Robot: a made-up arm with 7 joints. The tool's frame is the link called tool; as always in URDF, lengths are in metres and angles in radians. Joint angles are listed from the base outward.
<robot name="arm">
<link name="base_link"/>
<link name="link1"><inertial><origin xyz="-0.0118 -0.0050 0.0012"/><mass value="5.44"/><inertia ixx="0.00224" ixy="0" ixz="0" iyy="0.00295" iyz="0.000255" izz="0.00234"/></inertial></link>
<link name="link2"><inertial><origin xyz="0.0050 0.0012 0.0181"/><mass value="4.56"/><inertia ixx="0.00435" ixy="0" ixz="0" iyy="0.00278" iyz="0" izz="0.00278"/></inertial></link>
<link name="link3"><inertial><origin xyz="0.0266 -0.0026 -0.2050"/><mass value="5.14"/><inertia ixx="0.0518" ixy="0" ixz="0.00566" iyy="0.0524" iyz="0" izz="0.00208"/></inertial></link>
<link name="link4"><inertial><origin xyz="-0.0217 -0.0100 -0.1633"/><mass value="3.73"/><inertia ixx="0.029" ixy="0" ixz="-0.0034" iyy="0.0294" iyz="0" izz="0.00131"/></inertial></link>
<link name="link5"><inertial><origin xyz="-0.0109 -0.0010 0.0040"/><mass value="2.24"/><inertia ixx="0.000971" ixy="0" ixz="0" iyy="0.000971" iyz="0" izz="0.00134"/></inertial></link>
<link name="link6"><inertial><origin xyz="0.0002 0.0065 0.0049"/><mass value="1.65"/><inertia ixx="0.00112" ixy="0" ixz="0" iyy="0.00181" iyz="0" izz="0.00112"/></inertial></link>
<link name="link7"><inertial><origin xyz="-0.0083 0.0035 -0.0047"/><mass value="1.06"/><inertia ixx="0.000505" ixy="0" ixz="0" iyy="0.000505" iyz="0" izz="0.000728"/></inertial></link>
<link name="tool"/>
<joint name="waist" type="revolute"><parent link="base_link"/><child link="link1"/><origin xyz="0 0 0" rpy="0 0 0"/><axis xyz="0 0.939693 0.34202"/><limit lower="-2.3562" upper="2.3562"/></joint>
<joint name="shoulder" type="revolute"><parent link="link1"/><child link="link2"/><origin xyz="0 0 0" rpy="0 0 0"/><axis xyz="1 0 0"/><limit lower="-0.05" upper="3.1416"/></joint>
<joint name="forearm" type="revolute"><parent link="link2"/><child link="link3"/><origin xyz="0 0 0" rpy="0 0 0"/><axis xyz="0 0 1"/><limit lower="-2.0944" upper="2.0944"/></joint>
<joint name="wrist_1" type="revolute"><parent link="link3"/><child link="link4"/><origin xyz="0.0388 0 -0.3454" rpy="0 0 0"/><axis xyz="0 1 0"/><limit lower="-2.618" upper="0.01"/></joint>
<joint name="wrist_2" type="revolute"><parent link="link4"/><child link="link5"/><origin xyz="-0.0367 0 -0.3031" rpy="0 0 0"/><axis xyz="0 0 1"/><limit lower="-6.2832" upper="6.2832"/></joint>
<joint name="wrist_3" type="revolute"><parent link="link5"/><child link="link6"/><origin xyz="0 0 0" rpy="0 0 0"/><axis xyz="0 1 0"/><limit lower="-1.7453" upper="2.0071"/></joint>
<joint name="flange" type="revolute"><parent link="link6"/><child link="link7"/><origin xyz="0 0 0" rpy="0 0 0"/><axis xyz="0 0 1"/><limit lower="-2.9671" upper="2.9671"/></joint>
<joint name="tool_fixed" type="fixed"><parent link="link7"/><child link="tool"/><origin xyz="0 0 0" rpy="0 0 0"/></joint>
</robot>
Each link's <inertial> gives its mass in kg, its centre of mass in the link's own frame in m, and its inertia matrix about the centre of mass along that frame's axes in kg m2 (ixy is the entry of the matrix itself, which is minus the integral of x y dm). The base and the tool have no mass. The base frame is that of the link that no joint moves.
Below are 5 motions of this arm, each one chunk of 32 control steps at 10 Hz.
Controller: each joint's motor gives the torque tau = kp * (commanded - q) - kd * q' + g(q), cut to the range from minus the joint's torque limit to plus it. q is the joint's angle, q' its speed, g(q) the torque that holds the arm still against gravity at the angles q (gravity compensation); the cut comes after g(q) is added. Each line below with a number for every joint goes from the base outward.
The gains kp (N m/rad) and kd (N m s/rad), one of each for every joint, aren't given. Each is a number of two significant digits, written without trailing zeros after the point. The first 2 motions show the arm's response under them.
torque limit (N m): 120 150 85 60 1.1 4.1 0.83
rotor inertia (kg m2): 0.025 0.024 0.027 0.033 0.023 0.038 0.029
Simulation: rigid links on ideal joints. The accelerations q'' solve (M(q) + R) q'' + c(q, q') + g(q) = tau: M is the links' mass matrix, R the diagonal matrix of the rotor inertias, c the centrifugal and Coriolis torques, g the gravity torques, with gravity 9.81 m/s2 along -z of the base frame. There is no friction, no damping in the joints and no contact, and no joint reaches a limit. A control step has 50 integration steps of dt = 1/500 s. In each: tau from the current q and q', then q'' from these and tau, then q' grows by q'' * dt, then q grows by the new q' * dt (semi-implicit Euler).
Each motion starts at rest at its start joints. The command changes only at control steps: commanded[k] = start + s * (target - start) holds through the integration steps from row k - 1 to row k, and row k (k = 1, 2, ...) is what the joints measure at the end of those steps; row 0 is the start. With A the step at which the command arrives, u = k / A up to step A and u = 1 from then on. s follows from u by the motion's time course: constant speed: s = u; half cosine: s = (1 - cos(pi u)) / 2; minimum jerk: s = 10 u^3 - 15 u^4 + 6 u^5; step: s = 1 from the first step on.
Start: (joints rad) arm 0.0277 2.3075 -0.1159 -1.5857 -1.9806 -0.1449 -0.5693
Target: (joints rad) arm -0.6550 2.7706 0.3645 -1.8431 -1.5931 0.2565 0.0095
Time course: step
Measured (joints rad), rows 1 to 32:
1: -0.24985 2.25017 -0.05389 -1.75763 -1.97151 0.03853 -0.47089
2: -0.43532 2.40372 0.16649 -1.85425 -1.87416 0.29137 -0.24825
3: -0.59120 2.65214 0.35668 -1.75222 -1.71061 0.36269 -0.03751
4: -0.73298 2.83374 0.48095 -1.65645 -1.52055 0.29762 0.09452
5: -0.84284 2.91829 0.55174 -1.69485 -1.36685 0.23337 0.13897
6: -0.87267 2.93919 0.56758 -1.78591 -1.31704 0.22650 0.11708
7: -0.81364 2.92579 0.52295 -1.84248 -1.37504 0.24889 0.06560
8: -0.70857 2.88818 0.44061 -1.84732 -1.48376 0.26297 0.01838
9: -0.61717 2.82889 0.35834 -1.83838 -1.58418 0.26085 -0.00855
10: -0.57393 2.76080 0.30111 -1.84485 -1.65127 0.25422 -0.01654
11: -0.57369 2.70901 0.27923 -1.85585 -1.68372 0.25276 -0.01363
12: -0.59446 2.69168 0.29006 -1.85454 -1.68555 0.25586 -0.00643
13: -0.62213 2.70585 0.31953 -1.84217 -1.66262 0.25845 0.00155
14: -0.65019 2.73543 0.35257 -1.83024 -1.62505 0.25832 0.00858
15: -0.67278 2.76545 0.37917 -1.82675 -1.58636 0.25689 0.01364
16: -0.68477 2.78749 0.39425 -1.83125 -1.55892 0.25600 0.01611
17: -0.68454 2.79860 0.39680 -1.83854 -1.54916 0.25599 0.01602
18: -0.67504 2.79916 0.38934 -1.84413 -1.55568 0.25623 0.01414
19: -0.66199 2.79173 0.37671 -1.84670 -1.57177 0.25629 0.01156
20: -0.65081 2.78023 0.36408 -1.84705 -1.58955 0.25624 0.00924
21: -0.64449 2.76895 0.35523 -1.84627 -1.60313 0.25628 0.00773
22: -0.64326 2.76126 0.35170 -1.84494 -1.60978 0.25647 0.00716
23: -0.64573 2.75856 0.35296 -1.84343 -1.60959 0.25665 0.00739
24: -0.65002 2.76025 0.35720 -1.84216 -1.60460 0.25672 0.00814
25: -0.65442 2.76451 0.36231 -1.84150 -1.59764 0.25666 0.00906
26: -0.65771 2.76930 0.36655 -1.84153 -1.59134 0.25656 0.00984
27: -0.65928 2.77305 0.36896 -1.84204 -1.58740 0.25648 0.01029
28: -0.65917 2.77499 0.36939 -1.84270 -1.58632 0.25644 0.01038
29: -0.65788 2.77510 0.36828 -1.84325 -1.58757 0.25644 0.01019
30: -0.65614 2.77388 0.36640 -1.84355 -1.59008 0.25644 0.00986
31: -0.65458 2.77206 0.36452 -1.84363 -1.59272 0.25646 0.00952
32: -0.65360 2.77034 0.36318 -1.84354 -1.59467 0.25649 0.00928
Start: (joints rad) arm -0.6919 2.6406 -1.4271 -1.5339 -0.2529 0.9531 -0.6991
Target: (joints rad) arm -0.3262 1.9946 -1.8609 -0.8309 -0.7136 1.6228 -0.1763
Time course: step
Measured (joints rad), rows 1 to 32:
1: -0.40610 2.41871 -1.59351 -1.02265 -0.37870 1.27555 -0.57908
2: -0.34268 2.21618 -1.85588 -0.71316 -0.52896 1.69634 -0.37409
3: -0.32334 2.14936 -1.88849 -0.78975 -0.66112 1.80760 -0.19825
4: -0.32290 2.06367 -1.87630 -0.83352 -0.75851 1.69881 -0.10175
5: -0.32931 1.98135 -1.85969 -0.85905 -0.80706 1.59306 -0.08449
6: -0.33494 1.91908 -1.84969 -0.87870 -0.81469 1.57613 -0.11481
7: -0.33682 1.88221 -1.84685 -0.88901 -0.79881 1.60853 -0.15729
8: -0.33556 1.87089 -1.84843 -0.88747 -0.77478 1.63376 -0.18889
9: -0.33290 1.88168 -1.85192 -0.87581 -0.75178 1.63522 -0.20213
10: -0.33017 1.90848 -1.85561 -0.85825 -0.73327 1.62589 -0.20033
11: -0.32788 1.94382 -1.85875 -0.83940 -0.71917 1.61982 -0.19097
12: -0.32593 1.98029 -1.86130 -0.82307 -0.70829 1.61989 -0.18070
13: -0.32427 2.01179 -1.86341 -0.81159 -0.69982 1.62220 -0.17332
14: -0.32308 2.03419 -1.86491 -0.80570 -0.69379 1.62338 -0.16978
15: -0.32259 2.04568 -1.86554 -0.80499 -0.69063 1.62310 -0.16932
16: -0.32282 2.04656 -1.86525 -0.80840 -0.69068 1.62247 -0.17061
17: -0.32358 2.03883 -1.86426 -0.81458 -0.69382 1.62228 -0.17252
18: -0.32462 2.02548 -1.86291 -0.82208 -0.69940 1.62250 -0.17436
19: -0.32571 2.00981 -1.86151 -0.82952 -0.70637 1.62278 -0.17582
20: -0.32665 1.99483 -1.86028 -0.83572 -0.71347 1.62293 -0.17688
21: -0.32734 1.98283 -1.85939 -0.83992 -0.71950 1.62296 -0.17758
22: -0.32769 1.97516 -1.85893 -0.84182 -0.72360 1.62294 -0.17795
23: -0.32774 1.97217 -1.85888 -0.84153 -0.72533 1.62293 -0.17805
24: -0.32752 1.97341 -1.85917 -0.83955 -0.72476 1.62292 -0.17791
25: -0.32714 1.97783 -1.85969 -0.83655 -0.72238 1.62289 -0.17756
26: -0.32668 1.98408 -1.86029 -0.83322 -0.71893 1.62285 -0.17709
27: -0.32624 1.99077 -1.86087 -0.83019 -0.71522 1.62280 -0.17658
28: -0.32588 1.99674 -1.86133 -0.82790 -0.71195 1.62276 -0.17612
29: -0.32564 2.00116 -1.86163 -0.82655 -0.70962 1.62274 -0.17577
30: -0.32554 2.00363 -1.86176 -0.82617 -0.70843 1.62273 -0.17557
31: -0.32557 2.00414 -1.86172 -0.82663 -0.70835 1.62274 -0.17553
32: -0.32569 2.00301 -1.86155 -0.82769 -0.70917 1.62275 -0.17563
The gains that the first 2 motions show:
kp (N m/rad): 100 66 75 60 1.1 5.7 1.7
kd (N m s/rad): 8.1 8.9 5.8 3.4 0.13 0.37 0.21
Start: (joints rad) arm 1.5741 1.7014 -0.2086 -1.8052 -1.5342 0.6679 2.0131
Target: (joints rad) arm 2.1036 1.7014 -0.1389 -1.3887 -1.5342 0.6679 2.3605
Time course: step
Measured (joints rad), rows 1 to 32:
1: 1.85070 1.74614 -0.06235 -1.68039 -1.56997 0.67316 2.09375
2: 2.01499 1.75937 -0.09950 -1.38581 -1.60521 0.67362 2.23981
3: 2.11611 1.72308 -0.15007 -1.20943 -1.58046 0.66874 2.35730
4: 2.16721 1.67537 -0.18607 -1.22118 -1.51815 0.66401 2.41120
5: 2.16860 1.62852 -0.20256 -1.32857 -1.46743 0.66313 2.41662
6: 2.14555 1.59766 -0.20229 -1.42618 -1.45561 0.66540 2.40216
7: 2.12240 1.59595 -0.18827 -1.46218 -1.48033 0.66781 2.38614
8: 2.10914 1.62192 -0.16693 -1.43977 -1.52014 0.66897 2.37389
9: 2.10416 1.66170 -0.14616 -1.39419 -1.55147 0.66898 2.36454
10: 2.10069 1.69967 -0.13043 -1.36184 -1.56242 0.66839 2.35704
11: 2.09492 1.72631 -0.12033 -1.35819 -1.55582 0.66791 2.35197
12: 2.08890 1.73936 -0.11557 -1.37488 -1.54263 0.66797 2.35036
13: 2.08625 1.74085 -0.11609 -1.39320 -1.53282 0.66832 2.35214
14: 2.08843 1.73427 -0.12115 -1.40054 -1.52997 0.66849 2.35577
15: 2.09439 1.72326 -0.12892 -1.39664 -1.53186 0.66832 2.35932
16: 2.10170 1.71095 -0.13714 -1.38883 -1.53440 0.66798 2.36153
17: 2.10785 1.69973 -0.14387 -1.38397 -1.53515 0.66768 2.36229
18: 2.11128 1.69125 -0.14796 -1.38411 -1.53411 0.66754 2.36221
19: 2.11181 1.68653 -0.14914 -1.38721 -1.53261 0.66755 2.36197
20: 2.11029 1.68584 -0.14785 -1.39015 -1.53183 0.66767 2.36186
21: 2.10784 1.68858 -0.14499 -1.39115 -1.53212 0.66781 2.36180
22: 2.10533 1.69348 -0.14158 -1.39031 -1.53308 0.66792 2.36157
23: 2.10322 1.69895 -0.13846 -1.38885 -1.53407 0.66797 2.36108
24: 2.10169 1.70364 -0.13619 -1.38788 -1.53471 0.66799 2.36044
25: 2.10083 1.70671 -0.13502 -1.38778 -1.53495 0.66799 2.35987
26: 2.10067 1.70789 -0.13490 -1.38824 -1.53496 0.66799 2.35956
27: 2.10111 1.70744 -0.13563 -1.38873 -1.53488 0.66797 2.35956
28: 2.10198 1.70586 -0.13685 -1.38892 -1.53477 0.66794 2.35980
29: 2.10302 1.70375 -0.13822 -1.38884 -1.53462 0.66791 2.36015
30: 2.10396 1.70168 -0.13941 -1.38867 -1.53439 0.66788 2.36048
31: 2.10460 1.70004 -0.14021 -1.38859 -1.53413 0.66786 2.36072
32: 2.10487 1.69906 -0.14056 -1.38863 -1.53390 0.66785 2.36084

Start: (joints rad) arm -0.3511 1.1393 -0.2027 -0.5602 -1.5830 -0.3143 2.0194
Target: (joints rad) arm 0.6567 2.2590 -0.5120 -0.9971 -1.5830 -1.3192 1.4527
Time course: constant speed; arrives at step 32
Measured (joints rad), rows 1 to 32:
1: -0.33544 1.14818 -0.21172 -0.58292 -1.58166 -0.32941 2.01584
2: -0.31090 1.16466 -0.22290 -0.60485 -1.58360 -0.36406 2.00511
3: -0.27927 1.18884 -0.23382 -0.61842 -1.58805 -0.40378 1.98818
4: -0.24179 1.22031 -0.24407 -0.62495 -1.59180 -0.43864 1.96786
5: -0.20151 1.25746 -0.25374 -0.62798 -1.59213 -0.46873 1.94687
6: -0.16221 1.29817 -0.26289 -0.63164 -1.58826 -0.49804 1.92685
7: -0.12682 1.34046 -0.27151 -0.63934 -1.58158 -0.52880 1.90822
8: -0.09634 1.38284 -0.27957 -0.65250 -1.57482 -0.56068 1.89057
9: -0.06954 1.42435 -0.28725 -0.67016 -1.57069 -0.59260 1.87318
10: -0.04384 1.46442 -0.29494 -0.68955 -1.57059 -0.62407 1.85552
11: -0.01670 1.50279 -0.30318 -0.70757 -1.57407 -0.65527 1.83745
12: 0.01317 1.53934 -0.31240 -0.72245 -1.57919 -0.68650 1.81920
13: 0.04549 1.57410 -0.32266 -0.73453 -1.58356 -0.71788 1.80109
14: 0.07892 1.60730 -0.33363 -0.74564 -1.58559 -0.74936 1.78339
15: 0.11211 1.63945 -0.34474 -0.75776 -1.58509 -0.78086 1.76607
16: 0.14435 1.67127 -0.35554 -0.77171 -1.58310 -0.81232 1.74893
17: 0.17573 1.70344 -0.36585 -0.78695 -1.58106 -0.84374 1.73168
18: 0.20675 1.73644 -0.37574 -0.80222 -1.57998 -0.87513 1.71417
19: 0.23783 1.77047 -0.38544 -0.81656 -1.58007 -0.90652 1.69640
20: 0.26907 1.80546 -0.39506 -0.82982 -1.58082 -0.93792 1.67852
21: 0.30032 1.84118 -0.40462 -0.84257 -1.58155 -0.96933 1.66067
22: 0.33142 1.87735 -0.41405 -0.85550 -1.58183 -1.00074 1.64291
23: 0.36238 1.91367 -0.42334 -0.86895 -1.58164 -1.03214 1.62522
24: 0.39330 1.94992 -0.43256 -0.88280 -1.58123 -1.06353 1.60755
25: 0.42432 1.98590 -0.44186 -0.89678 -1.58086 -1.09492 1.58986
26: 0.45549 2.02153 -0.45130 -0.91067 -1.58068 -1.12632 1.57213
27: 0.48682 2.05677 -0.46090 -0.92449 -1.58069 -1.15773 1.55441
28: 0.51825 2.09167 -0.47060 -0.93834 -1.58083 -1.18915 1.53669
29: 0.54975 2.12636 -0.48034 -0.95226 -1.58104 -1.22057 1.51899
30: 0.58130 2.16093 -0.49008 -0.96622 -1.58125 -1.25199 1.50128
31: 0.61287 2.19550 -0.49979 -0.98015 -1.58146 -1.28341 1.48357
32: 0.64443 2.23015 -0.50947 -0.99400 -1.58162 -1.31482 1.46584

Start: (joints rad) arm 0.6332 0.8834 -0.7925 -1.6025 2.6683 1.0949 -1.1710
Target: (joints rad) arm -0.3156 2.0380 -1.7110 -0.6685 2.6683 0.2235 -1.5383
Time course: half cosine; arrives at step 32
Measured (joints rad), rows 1 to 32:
1: 0.63181 0.88411 -0.79466 -1.60139 2.66859 1.09388 -1.17117
2: 0.62704 0.88674 -0.80149 -1.59696 2.66950 1.08957 -1.17205
3: 0.61811 0.89254 -0.81308 -1.58784 2.67086 1.08040 -1.17431
4: 0.60486 0.90286 -0.82884 -1.57389 2.67222 1.06641 -1.17845
5: 0.58724 0.91872 -0.84826 -1.55533 2.67321 1.04833 -1.18464
6: 0.56533 0.94053 -0.87099 -1.53236 2.67364 1.02671 -1.19278
7: 0.53928 0.96820 -0.89684 -1.50522 2.67348 1.00172 -1.20266
8: 0.50939 1.00132 -0.92571 -1.47424 2.67284 0.97345 -1.21407
9: 0.47602 1.03930 -0.95749 -1.43989 2.67187 0.94209 -1.22684
10: 0.43955 1.08149 -0.99200 -1.40263 2.67078 0.90796 -1.24080
11: 0.40035 1.12730 -1.02898 -1.36289 2.66971 0.87144 -1.25584
12: 0.35873 1.17618 -1.06807 -1.32108 2.66878 0.83290 -1.27183
13: 0.31504 1.22770 -1.10883 -1.27756 2.66803 0.79270 -1.28863
14: 0.26957 1.28148 -1.15080 -1.23272 2.66745 0.75121 -1.30609
15: 0.22269 1.33716 -1.19351 -1.18692 2.66704 0.70883 -1.32406
16: 0.17482 1.39437 -1.23653 -1.14055 2.66675 0.66596 -1.34238
17: 0.12649 1.45271 -1.27948 -1.09396 2.66656 0.62301 -1.36085
18: 0.07834 1.51171 -1.32207 -1.04755 2.66645 0.58041 -1.37931
19: 0.03114 1.57083 -1.36410 -1.00170 2.66637 0.53854 -1.39756
20: -0.01429 1.62945 -1.40545 -0.95679 2.66627 0.49783 -1.41541
21: -0.05722 1.68693 -1.44600 -0.91329 2.66601 0.45866 -1.43264
22: -0.09715 1.74256 -1.48548 -0.87169 2.66547 0.42142 -1.44905
23: -0.13395 1.79567 -1.52342 -0.83256 2.66450 0.38648 -1.46445
24: -0.16772 1.84558 -1.55909 -0.79643 2.66310 0.35418 -1.47868
25: -0.19858 1.89167 -1.59178 -0.76373 2.66140 0.32482 -1.49166
26: -0.22635 1.93333 -1.62098 -0.73480 2.65971 0.29869 -1.50331
27: -0.25068 1.97005 -1.64651 -0.70993 2.65830 0.27603 -1.51355
28: -0.27124 2.00144 -1.66820 -0.68935 2.65729 0.25707 -1.52229
29: -0.28788 2.02717 -1.68578 -0.67323 2.65665 0.24199 -1.52943
30: -0.30044 2.04704 -1.69894 -0.66165 2.65630 0.23094 -1.53490
31: -0.30876 2.06092 -1.70754 -0.65466 2.65617 0.22402 -1.53866
32: -0.31272 2.06878 -1.71152 -0.65225 2.65621 0.22130 -1.54070

